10 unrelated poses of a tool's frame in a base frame.
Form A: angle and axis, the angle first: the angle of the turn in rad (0 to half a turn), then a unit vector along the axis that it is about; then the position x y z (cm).
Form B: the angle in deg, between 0 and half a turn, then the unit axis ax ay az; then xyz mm. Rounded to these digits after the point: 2 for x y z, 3 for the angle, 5 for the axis.
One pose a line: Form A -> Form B
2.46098 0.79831 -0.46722 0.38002 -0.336 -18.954 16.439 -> 141.004 0.79831 -0.46722 0.38002 -3.36 -189.54 164.39
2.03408 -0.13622 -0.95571 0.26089 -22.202 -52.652 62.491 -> 116.544 -0.13622 -0.95571 0.26089 -222.02 -526.52 624.91
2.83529 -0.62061 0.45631 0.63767 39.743 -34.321 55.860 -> 162.450 -0.62061 0.45631 0.63767 397.43 -343.21 558.60
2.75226 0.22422 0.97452 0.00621 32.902 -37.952 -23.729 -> 157.693 0.22422 0.97452 0.00621 329.02 -379.52 -237.29
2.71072 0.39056 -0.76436 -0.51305 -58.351 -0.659 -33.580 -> 155.313 0.39056 -0.76436 -0.51305 -583.51 -6.59 -335.80
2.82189 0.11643 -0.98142 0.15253 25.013 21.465 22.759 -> 161.682 0.11643 -0.98142 0.15253 250.13 214.65 227.59
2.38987 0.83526 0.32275 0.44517 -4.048 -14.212 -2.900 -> 136.929 0.83526 0.32275 0.44517 -40.48 -142.12 -29.00
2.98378 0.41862 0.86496 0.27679 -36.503 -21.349 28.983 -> 170.958 0.41862 0.86496 0.27679 -365.03 -213.49 289.83
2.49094 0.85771 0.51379 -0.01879 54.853 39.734 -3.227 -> 142.720 0.85771 0.51379 -0.01879 548.53 397.34 -32.27
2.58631 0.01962 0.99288 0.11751 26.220 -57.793 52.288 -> 148.185 0.01962 0.99288 0.11751 262.20 -577.93 522.88
